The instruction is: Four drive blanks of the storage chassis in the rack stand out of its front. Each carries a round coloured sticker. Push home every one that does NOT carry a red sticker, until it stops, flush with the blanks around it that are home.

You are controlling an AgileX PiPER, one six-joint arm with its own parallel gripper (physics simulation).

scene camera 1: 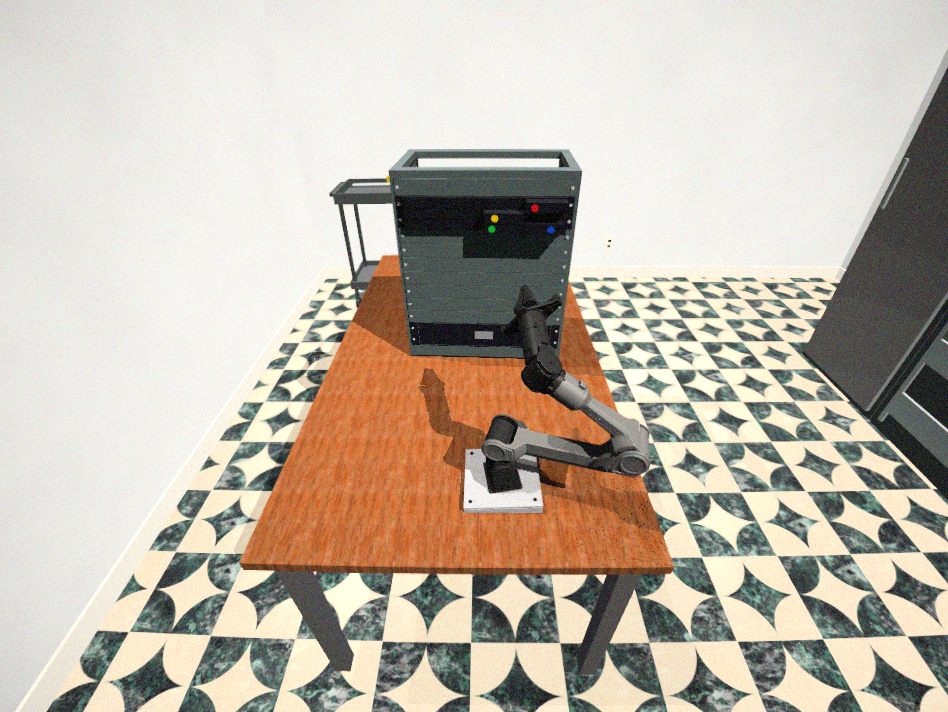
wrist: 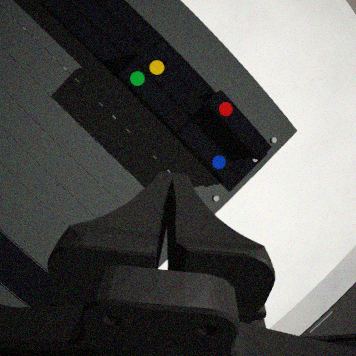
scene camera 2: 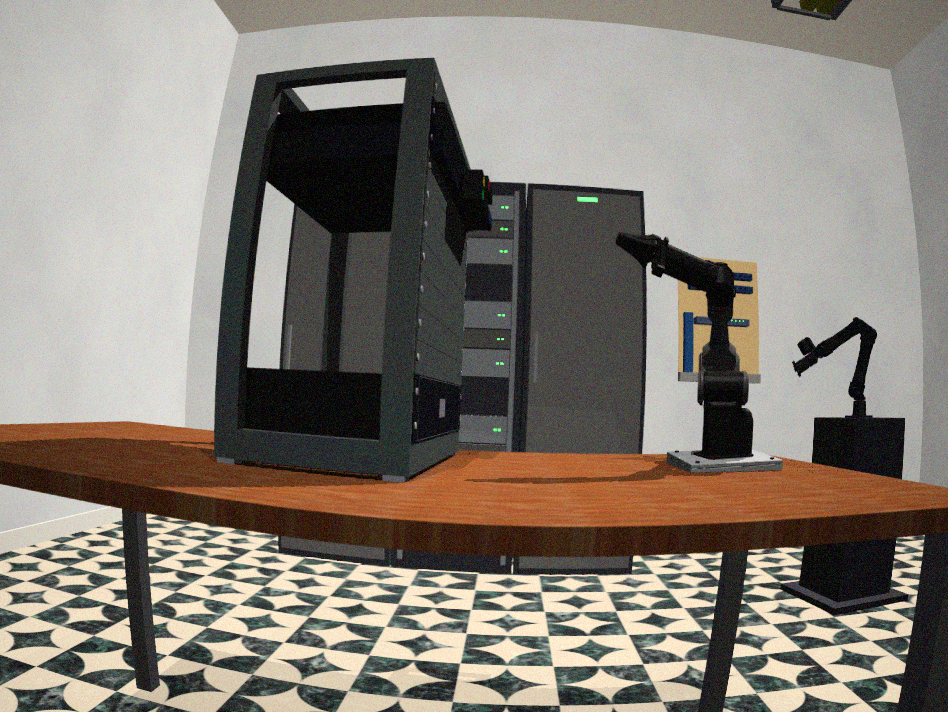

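Observation:
The storage chassis (scene camera 1: 436, 216) is the black band high in the rack's front. Four blanks stand out: the red-sticker blank (scene camera 1: 534, 207) (wrist: 226, 109) at upper right, the blue-sticker blank (scene camera 1: 550, 229) (wrist: 219, 162) below it, the yellow-sticker blank (scene camera 1: 494, 218) (wrist: 157, 67) near the middle, and the green-sticker blank (scene camera 1: 491, 229) (wrist: 137, 78) just below that. In scene camera 2 they overlap as a dark cluster jutting from the front. My gripper (scene camera 1: 525, 289) (scene camera 2: 619, 239) (wrist: 170, 191) is shut and empty, in front of the rack and lower than the blanks, apart from them.
The rack (scene camera 1: 487, 182) (scene camera 2: 417, 268) stands on the wooden table (scene camera 1: 367, 475) (scene camera 2: 582, 498). A dark unit (scene camera 1: 452, 334) sits at its bottom. A cart (scene camera 1: 360, 197) stands behind at left. Tall cabinets (scene camera 2: 586, 321) and a second arm on a black pedestal (scene camera 2: 858, 444) stand beyond the table.

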